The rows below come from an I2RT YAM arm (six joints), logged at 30 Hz.
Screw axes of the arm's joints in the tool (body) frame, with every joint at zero. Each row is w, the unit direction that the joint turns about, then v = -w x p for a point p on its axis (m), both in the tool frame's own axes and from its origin. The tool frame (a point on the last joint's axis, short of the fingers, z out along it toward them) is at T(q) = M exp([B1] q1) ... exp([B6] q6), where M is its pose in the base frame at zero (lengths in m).
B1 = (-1, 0, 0, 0, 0.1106, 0)
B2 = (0, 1, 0, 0.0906, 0, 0.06)
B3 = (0, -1, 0, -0.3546, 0, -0.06)
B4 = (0, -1, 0, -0.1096, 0, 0)
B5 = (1, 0, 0, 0, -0.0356, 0)
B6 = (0, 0, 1, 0, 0, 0)
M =
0 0 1 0.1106
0 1 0 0
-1 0 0 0.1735
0 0 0 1
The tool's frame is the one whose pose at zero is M.
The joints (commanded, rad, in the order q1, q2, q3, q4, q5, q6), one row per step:
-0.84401, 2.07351, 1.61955, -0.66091, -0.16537, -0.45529
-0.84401, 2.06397, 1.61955, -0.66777, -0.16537, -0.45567
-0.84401, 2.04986, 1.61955, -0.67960, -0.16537, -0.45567
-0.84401, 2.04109, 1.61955, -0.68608, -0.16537, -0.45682
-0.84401, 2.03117, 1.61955, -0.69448, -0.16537, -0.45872
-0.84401, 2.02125, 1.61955, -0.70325, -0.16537, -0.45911
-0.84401, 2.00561, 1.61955, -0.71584, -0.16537, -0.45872
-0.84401, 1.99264, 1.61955, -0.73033, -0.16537, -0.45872
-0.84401, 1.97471, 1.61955, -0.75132, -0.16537, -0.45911
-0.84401, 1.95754, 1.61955, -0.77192, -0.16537, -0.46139
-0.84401, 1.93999, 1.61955, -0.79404, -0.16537, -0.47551
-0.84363, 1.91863, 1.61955, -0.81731, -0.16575, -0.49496
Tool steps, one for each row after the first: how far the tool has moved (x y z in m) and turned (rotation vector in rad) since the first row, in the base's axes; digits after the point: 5 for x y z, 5 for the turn. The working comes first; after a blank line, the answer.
Tool pose at each row, in the base's axes (x y z in m, rotation vector in rad; the steps are taken from these numbers as rounded here):
0.29790, -0.32622, 0.19335, 0.46595, 2.63324, -0.19877
0.29694, -0.32514, 0.19704, 0.46475, 2.63118, -0.20101
0.29536, -0.32336, 0.20238, 0.46415, 2.62933, -0.20280
0.29441, -0.32230, 0.20572, 0.46205, 2.62780, -0.20497
0.29325, -0.32099, 0.20944, 0.45918, 2.62710, -0.20678
0.29203, -0.31962, 0.21311, 0.45837, 2.62627, -0.20781
0.29015, -0.31751, 0.21893, 0.45809, 2.62369, -0.21009
0.28829, -0.31541, 0.22352, 0.45848, 2.62492, -0.20889
0.28558, -0.31236, 0.22975, 0.45877, 2.62752, -0.20661
0.28288, -0.30933, 0.23564, 0.45668, 2.63094, -0.20463
0.27999, -0.30607, 0.24154, 0.43938, 2.63853, -0.20550
0.27673, -0.30215, 0.24880, 0.41367, 2.64513, -0.20958

-0.00096, 0.00108, 0.00369, -0.00216, -0.00169, 0.00034
-0.00254, 0.00286, 0.00903, -0.00386, -0.00321, 0.00034
-0.00349, 0.00392, 0.01237, -0.00605, -0.00448, 0.00136
-0.00465, 0.00523, 0.01609, -0.00797, -0.00508, 0.00303
-0.00587, 0.00660, 0.01976, -0.00899, -0.00576, 0.00338
-0.00775, 0.00871, 0.02558, -0.01112, -0.00786, 0.00303
-0.00961, 0.01081, 0.03017, -0.00998, -0.00686, 0.00303
-0.01232, 0.01386, 0.03640, -0.00785, -0.00474, 0.00338
-0.01502, 0.01689, 0.04229, -0.00622, -0.00197, 0.00540
-0.01791, 0.02015, 0.04819, -0.00862, 0.00410, 0.01790
-0.02117, 0.02407, 0.05545, -0.01495, 0.00927, 0.03569

